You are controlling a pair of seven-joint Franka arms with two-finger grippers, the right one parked.
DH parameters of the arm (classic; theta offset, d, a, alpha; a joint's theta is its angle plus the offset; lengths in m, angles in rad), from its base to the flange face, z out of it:
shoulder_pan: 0 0.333 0 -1.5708
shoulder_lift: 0 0 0 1.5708
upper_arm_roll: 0 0.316 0.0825 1.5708
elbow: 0 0 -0.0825 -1.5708
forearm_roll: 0 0.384 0 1.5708
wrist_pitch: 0 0 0.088 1.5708
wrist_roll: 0 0.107 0 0
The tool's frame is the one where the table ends.
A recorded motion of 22 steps. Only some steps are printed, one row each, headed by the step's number.
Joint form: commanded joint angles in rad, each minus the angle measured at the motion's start. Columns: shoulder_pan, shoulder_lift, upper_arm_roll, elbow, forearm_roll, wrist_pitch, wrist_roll.
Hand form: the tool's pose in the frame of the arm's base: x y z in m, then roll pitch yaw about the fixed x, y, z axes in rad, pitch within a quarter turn. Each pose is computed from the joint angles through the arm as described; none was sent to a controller.
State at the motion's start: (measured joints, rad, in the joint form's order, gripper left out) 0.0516 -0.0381 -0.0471 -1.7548 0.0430 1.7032 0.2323
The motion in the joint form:
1: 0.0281 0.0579 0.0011 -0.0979 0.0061 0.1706 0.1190
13: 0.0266 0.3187 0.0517 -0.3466 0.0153 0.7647 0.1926
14: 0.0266 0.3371 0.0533 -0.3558 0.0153 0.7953 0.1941
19: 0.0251 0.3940 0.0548 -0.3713 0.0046 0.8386 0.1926
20: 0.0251 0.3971 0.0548 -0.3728 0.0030 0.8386 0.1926
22: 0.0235 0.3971 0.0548 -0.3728 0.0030 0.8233 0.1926
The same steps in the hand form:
1: 0.5676 0.0230 0.5052 -3.0981 0.0149 -0.3319
13: 0.5859 0.0485 0.2931 -3.0687 -0.0603 -0.3885
14: 0.5850 0.0491 0.2814 -3.0679 -0.0631 -0.3898
19: 0.5802 0.0485 0.2460 -3.0881 -0.0407 -0.3806
20: 0.5793 0.0484 0.2436 -3.0911 -0.0370 -0.3793
22: 0.5779 0.0475 0.2422 -3.0974 -0.0231 -0.3802

